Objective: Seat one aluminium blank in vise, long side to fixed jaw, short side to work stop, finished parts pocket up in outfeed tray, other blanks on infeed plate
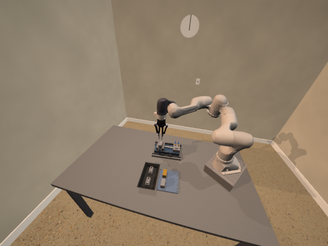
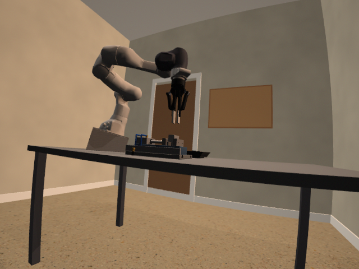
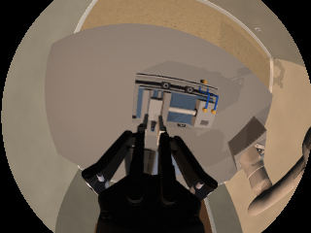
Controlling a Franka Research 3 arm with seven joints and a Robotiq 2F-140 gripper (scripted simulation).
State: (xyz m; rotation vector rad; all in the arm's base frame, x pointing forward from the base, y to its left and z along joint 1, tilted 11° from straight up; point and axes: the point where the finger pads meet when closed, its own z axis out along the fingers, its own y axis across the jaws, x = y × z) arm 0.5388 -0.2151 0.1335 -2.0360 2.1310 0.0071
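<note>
Now: hand 170 mm above the vise and 80 mm past it. Also, from my hand: brass blank: 280 mm to the left, 190 mm below, 80 mm behind.
</note>
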